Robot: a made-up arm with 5 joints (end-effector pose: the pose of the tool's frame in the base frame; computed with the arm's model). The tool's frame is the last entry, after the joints. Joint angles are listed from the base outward.
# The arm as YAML. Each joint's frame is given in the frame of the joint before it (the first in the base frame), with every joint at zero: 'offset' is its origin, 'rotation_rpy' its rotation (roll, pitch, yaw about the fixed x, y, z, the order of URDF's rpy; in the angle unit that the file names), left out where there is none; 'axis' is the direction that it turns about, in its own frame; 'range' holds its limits. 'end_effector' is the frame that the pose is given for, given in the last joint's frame.
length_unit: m
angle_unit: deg
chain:
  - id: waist
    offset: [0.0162, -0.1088, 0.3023]
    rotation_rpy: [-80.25, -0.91, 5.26]
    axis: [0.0, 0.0, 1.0]
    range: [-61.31, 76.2]
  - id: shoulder
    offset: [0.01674, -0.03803, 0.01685]
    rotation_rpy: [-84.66, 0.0, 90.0]
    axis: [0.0, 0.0, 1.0]
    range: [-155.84, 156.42]
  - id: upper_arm
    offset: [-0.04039, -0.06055, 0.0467]
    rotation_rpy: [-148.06, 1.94, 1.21]
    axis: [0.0, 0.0, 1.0]
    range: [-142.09, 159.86]
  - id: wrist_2
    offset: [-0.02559, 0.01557, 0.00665]
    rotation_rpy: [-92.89, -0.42, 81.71]
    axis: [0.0, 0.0, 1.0]
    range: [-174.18, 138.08]
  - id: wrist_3
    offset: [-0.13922, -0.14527, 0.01]
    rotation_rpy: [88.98, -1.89, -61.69]
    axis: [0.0, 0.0, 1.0]
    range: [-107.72, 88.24]
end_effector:
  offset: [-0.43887, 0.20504, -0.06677]
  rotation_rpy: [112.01, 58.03, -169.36]
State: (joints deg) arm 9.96 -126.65 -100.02 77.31 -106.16
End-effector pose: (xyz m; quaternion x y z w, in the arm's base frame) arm 0.2359 0.0411 0.8368 -0.0269 -0.5704 -0.5843 0.5766
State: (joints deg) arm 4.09 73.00 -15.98 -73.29 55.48
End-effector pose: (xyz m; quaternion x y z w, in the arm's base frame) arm -0.2649 -0.2131 0.0061 -0.8461 0.3939 0.1270 0.3358
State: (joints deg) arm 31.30 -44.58 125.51 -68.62 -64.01
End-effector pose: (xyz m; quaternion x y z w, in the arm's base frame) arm -0.4183 -0.0635 0.1580 -0.6217 0.7773 -0.0073 0.0964
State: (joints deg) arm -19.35 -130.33 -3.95 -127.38 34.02
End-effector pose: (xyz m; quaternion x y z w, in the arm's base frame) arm 0.0186 -0.3785 0.7263 0.7701 0.0901 0.2823 0.5649
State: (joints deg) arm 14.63 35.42 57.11 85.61 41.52
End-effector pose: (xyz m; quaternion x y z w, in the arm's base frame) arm 0.1599 -0.3803 0.1799 0.3104 0.3503 -0.8575 0.2138
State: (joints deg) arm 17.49 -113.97 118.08 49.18 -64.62
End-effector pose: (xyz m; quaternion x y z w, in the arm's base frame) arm -0.2722 0.2093 0.1134 0.0382 -0.9221 0.2142 0.3199
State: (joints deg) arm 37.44 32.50 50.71 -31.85 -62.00
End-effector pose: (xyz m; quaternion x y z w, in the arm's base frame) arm 0.0979 -0.2104 0.8515 0.6181 0.2454 0.5870 0.4618
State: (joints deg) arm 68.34 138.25 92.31 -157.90 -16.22
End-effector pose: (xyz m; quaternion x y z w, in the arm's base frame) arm -0.1493 0.3497 0.4192 -0.0740 0.2639 0.2760 0.9213
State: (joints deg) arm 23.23 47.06 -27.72 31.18 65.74
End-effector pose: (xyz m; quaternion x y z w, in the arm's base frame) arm -0.1340 -0.3421 0.5984 0.2522 -0.3064 -0.9169 0.0427
